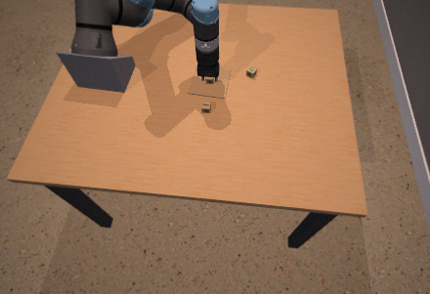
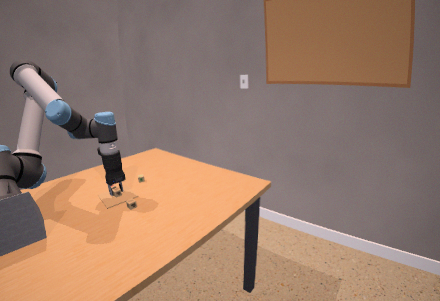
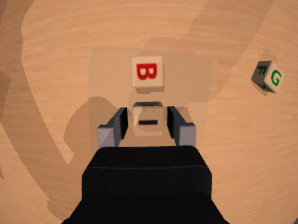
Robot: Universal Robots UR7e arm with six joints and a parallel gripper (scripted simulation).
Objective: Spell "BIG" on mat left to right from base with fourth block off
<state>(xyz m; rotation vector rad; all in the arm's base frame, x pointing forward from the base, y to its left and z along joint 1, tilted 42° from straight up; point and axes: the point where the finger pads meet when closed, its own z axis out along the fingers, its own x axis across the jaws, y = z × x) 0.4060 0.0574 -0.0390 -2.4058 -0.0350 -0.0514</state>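
The tan mat lies 3 cm below my hand. Also, from my hand: B block: 5 cm to the left, 1 cm below.
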